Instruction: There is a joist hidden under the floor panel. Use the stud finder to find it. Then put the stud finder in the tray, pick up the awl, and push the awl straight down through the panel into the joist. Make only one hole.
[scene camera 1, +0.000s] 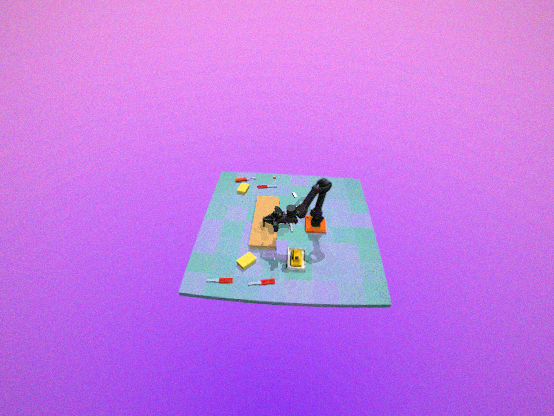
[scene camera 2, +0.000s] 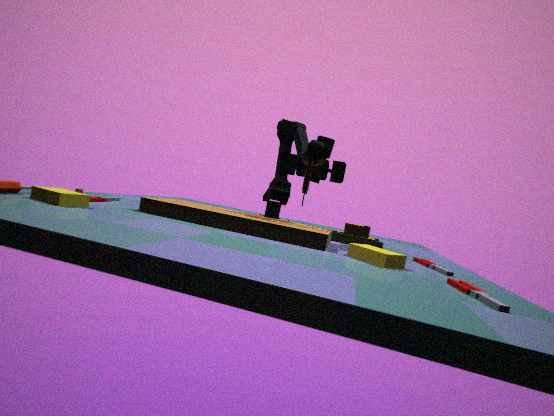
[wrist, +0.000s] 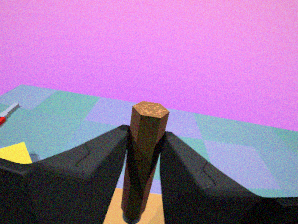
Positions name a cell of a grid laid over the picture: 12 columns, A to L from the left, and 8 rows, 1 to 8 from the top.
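My gripper (scene camera 2: G4), which you can also find in the wrist view as the gripper (wrist: F5), is holding an awl.
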